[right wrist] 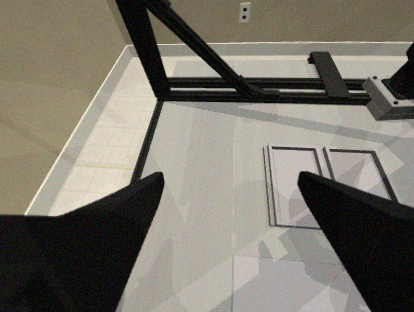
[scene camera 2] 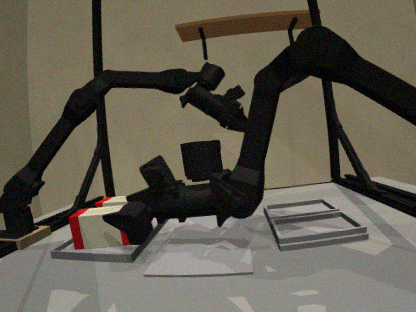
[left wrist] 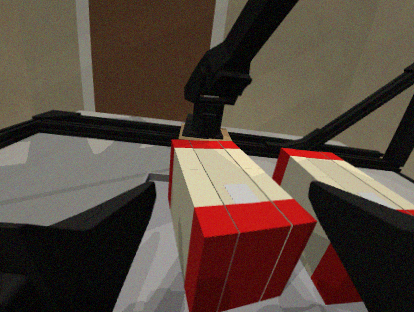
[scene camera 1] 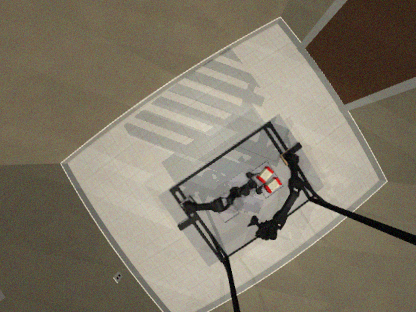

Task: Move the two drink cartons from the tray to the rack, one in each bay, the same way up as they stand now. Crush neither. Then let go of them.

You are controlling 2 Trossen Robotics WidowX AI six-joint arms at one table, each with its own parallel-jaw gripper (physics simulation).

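Places are measured from the left arm's base along level axes (x ahead, y down, z left), in millimetres.
Pixels of known places: left gripper, between the fingertips: (scene camera 2: 115, 207) (left wrist: 231, 188) (scene camera 1: 262, 177); right gripper, between the fingertips: (right wrist: 229, 177) (scene camera 1: 251, 230); left arm's base, origin of its link: (right wrist: 402, 89) (scene camera 1: 188, 204); right arm's base, origin of its link: (scene camera 2: 20, 232) (left wrist: 205, 132) (scene camera 1: 288, 156).
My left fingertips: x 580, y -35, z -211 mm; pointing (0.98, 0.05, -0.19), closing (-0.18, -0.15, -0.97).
Note:
Ahead of a thing's pixels: the offset from my left fingertips to its top centre.
Two cream cartons with red ends stand side by side in a low grey tray {dx +25, dy +63, dz -55 mm} (scene camera 2: 92, 256). The nearer carton in scene camera 2 (scene camera 2: 97, 227) (scene camera 1: 266, 174) (left wrist: 240, 172) has my left gripper (scene camera 1: 255, 182) (scene camera 2: 119, 218) (left wrist: 231, 188) at its end. That gripper is open, its fingers toward either side of this carton; contact cannot be told. The other carton {dx +26, dy +5, dz -108 mm} (scene camera 1: 273, 185) (scene camera 2: 112, 200) (left wrist: 310, 165) is partly behind the right-hand finger in the left wrist view. My right gripper (scene camera 1: 253, 221) (right wrist: 229, 177) is open and empty, above the table. The two-bay rack {dx -382, dy +59, dz -8 mm} (scene camera 2: 325, 240) (right wrist: 270, 190) shows no carton.
A thin pale sheet (scene camera 2: 200, 262) lies between tray and rack. Black frame rails and an upright (scene camera 2: 97, 40) stand around the table. In scene camera 2 my left arm passes in front of the right gripper's end. A brown shelf (scene camera 2: 245, 24) hangs behind.

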